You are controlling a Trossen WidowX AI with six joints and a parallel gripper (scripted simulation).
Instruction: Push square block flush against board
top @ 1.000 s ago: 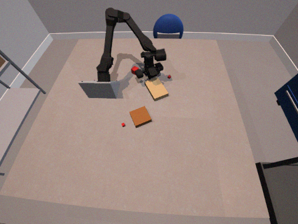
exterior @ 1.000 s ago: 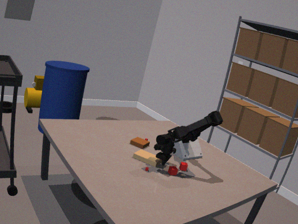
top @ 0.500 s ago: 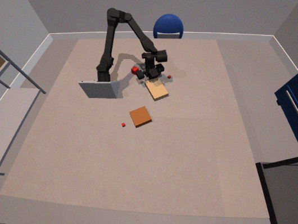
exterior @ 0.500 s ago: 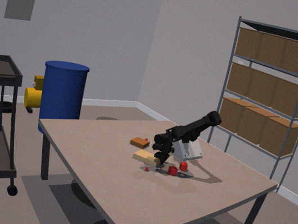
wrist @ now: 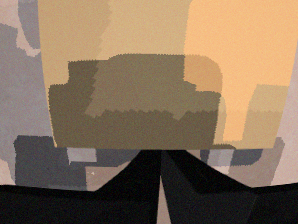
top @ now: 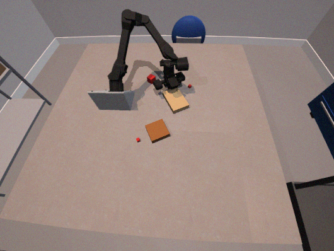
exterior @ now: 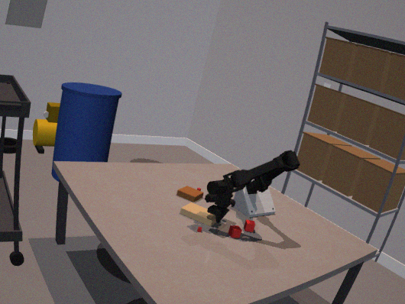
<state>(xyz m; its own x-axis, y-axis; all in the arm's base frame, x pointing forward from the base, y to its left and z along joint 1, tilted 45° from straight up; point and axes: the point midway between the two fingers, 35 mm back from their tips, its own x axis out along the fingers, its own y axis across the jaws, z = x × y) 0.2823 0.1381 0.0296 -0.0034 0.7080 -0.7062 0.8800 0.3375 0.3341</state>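
The square block is 300 mm to the right of my gripper tip, 50 mm behind it and 10 mm above it. From my gripper tip the other things lie so: pale wooden board 80 mm to the right, 40 mm ahead, 10 mm above.
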